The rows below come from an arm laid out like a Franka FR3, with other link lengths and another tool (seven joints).
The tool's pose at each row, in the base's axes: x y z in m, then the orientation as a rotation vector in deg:
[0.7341 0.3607 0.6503 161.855 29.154 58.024]
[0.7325 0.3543 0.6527 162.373 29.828 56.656]
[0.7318 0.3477 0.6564 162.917 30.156 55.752]
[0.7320 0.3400 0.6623 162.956 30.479 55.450]
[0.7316 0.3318 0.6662 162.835 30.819 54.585]
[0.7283 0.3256 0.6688 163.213 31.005 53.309]
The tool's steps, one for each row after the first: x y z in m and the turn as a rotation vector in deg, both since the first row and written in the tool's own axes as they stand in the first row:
[-0.0019 0.0061 -0.0030 0.444 -0.899 -0.350]
[-0.0025 0.0128 -0.0064 0.876 -1.511 -0.430]
[-0.0014 0.0213 -0.0110 0.977 -1.693 -0.633]
[-0.0022 0.0297 -0.0145 0.850 -2.237 -0.987]
[-0.0051 0.0351 -0.0187 1.035 -3.091 -1.103]

